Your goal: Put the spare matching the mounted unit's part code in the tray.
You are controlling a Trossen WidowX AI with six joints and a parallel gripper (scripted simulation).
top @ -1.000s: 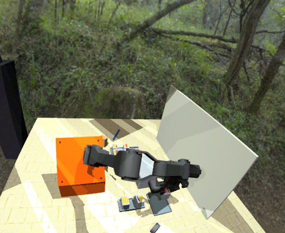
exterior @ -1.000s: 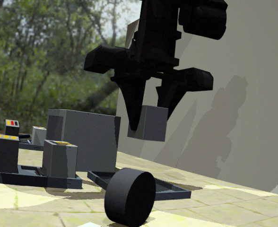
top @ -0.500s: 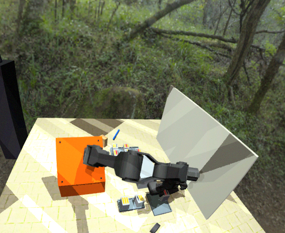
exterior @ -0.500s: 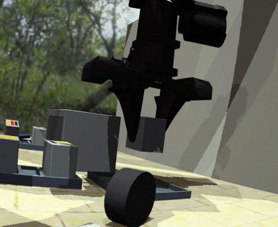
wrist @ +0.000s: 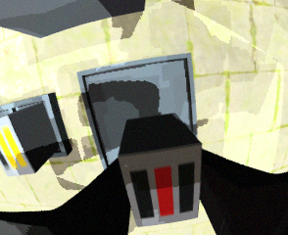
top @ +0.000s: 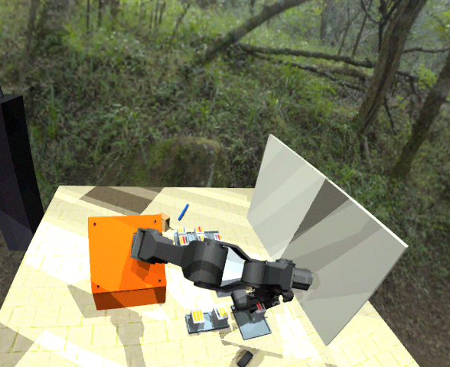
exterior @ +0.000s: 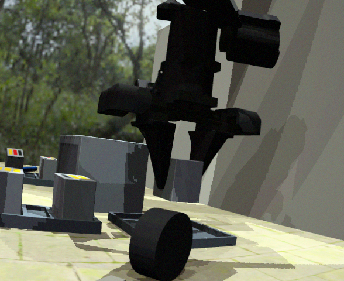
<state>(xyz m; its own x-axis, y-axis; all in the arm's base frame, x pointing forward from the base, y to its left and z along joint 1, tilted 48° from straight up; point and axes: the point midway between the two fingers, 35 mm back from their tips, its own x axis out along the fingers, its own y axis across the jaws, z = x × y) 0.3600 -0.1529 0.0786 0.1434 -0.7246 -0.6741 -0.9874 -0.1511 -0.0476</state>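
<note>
Right now the flat tray is 50 mm below my gripper tip and 10 mm behind it. From my gripper tip the other things lie so: grey mounted unit: 190 mm to the left, 60 mm behind; rack: 150 mm behind, 40 mm below, 10 mm to the left; black puck: 140 mm to the right, 70 mm behind, 30 mm below.
</note>
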